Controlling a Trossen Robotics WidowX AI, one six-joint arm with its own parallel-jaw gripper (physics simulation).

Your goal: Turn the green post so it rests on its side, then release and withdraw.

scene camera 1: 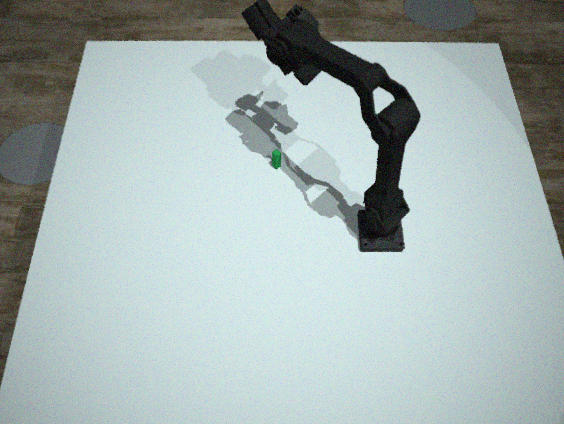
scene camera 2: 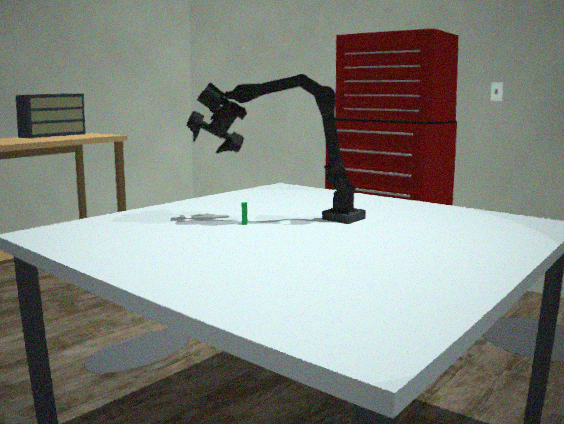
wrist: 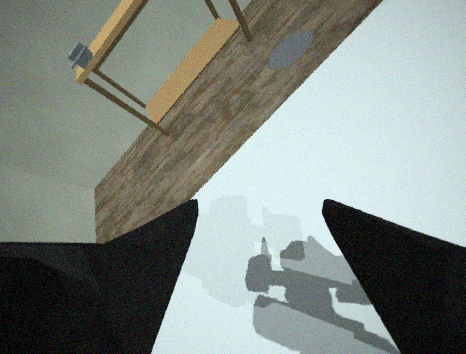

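Observation:
The green post (scene camera 1: 276,159) (scene camera 2: 244,213) is small and slim and stands upright on the white table (scene camera 1: 200,325) (scene camera 2: 325,290) (wrist: 400,125). It stands to the left of the arm's base in both scene views, at the edge of the arm's shadow in scene camera 1. The post does not show in the wrist view. My gripper (scene camera 2: 206,145) (wrist: 259,205) is open and empty, with its two black fingers wide apart. It hangs high above the table, up and to the left of the post in scene camera 2, well apart from it.
The arm's base (scene camera 1: 381,237) (scene camera 2: 344,215) is on the table, right of the post. Beyond the table are a red drawer cabinet (scene camera 2: 390,115) and a wooden bench (scene camera 2: 100,139) (wrist: 107,42) with a small drawer box (scene camera 2: 57,115) on it. The arm's shadow lies across the table.

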